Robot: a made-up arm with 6 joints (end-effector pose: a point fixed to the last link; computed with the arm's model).
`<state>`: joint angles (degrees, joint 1 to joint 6).
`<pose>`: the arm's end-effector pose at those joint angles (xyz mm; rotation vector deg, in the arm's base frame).
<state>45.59 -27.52 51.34 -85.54 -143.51 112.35</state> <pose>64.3 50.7 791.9 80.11 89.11 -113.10</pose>
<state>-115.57 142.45 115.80 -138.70 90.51 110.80</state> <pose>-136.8 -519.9 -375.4 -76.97 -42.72 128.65</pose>
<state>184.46 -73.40 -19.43 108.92 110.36 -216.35</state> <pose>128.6 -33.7 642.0 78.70 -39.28 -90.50</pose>
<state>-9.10 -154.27 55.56 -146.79 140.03 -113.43</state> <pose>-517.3 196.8 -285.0 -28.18 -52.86 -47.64</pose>
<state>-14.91 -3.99 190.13 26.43 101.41 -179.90</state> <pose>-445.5 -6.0 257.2 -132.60 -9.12 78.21</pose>
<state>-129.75 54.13 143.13 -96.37 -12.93 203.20</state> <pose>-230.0 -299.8 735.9 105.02 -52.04 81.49</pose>
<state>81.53 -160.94 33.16 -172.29 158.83 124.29</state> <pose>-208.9 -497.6 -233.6 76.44 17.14 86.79</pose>
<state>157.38 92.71 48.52 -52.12 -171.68 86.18</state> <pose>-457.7 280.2 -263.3 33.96 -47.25 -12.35</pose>
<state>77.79 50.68 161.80 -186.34 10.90 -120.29</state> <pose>-119.1 81.5 717.5 26.27 -93.69 12.07</pose>
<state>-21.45 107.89 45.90 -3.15 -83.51 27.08</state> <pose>393.9 -299.1 -347.5 19.48 137.56 25.41</pose>
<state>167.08 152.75 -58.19 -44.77 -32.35 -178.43</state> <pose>208.7 50.1 177.3 38.67 -64.68 -12.40</pose>
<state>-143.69 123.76 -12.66 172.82 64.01 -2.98</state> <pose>129.1 -70.7 -344.2 13.41 -17.49 30.57</pose>
